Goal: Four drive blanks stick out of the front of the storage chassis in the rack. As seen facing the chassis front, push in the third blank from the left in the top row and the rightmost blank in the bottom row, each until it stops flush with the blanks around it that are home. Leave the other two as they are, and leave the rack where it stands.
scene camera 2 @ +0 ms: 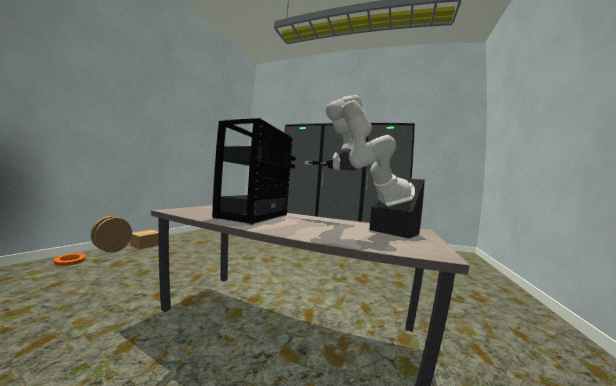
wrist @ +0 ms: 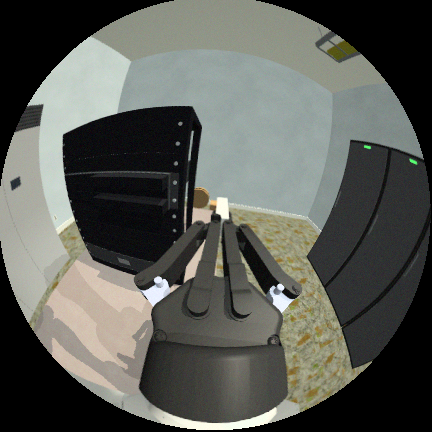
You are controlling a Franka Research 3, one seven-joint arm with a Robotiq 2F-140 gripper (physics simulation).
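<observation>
The black rack (scene camera 2: pixel 254 175) (wrist: pixel 184 131) stands upright on the table. The storage chassis (scene camera 2: pixel 237 155) (wrist: pixel 173 192) sits in its upper half. In scene camera 2, two short dark blank ends (scene camera 2: pixel 293 158) (scene camera 2: pixel 293 166) stick out of its front, one above the other. In the wrist view, dark protruding shapes (wrist: pixel 152 181) (wrist: pixel 145 199) show in two rows; single blanks, their columns and depths cannot be told apart. My gripper (scene camera 2: pixel 307 162) (wrist: pixel 221 205) is shut and empty, roughly level with the blanks and apart from the rack front. In the wrist view the rack is left of the fingertips.
The table (scene camera 2: pixel 310 242) (wrist: pixel 75 345) carries the rack and the black robot base block (scene camera 2: pixel 395 220). Tall dark cabinets (scene camera 2: pixel 341 195) (wrist: pixel 350 225) stand behind. A brown round object (scene camera 2: pixel 111 234) (wrist: pixel 201 198), a box (scene camera 2: pixel 145 240) and an orange ring (scene camera 2: pixel 58 260) are beyond the table's left end.
</observation>
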